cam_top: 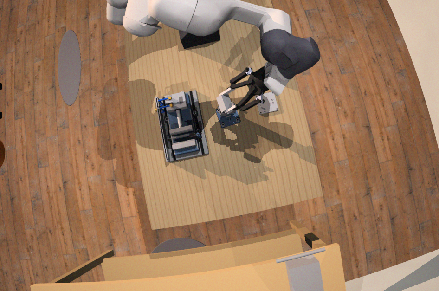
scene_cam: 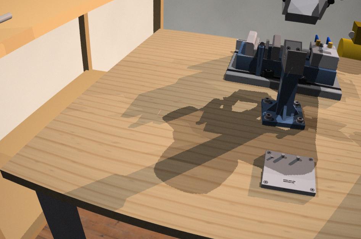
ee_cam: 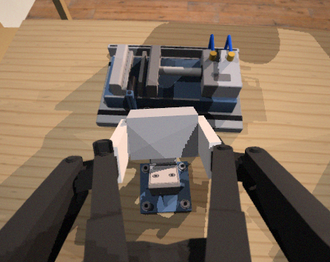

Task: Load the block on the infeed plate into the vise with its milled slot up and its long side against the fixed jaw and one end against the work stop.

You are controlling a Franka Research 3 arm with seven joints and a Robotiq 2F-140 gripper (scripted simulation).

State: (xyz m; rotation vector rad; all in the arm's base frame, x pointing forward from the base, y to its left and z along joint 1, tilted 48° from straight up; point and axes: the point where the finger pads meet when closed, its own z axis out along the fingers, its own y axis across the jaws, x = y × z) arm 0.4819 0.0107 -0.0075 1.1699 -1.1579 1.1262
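Right now my hand is 190 mm above the v-block post and 20 mm to the left of it. Round my hand: work stop (180 mm to the right, 160 mm below, 60 mm ahead); work stop post (190 mm below, 160 mm to the right, 60 mm ahead); part (20 mm to the right, 20 mm below).
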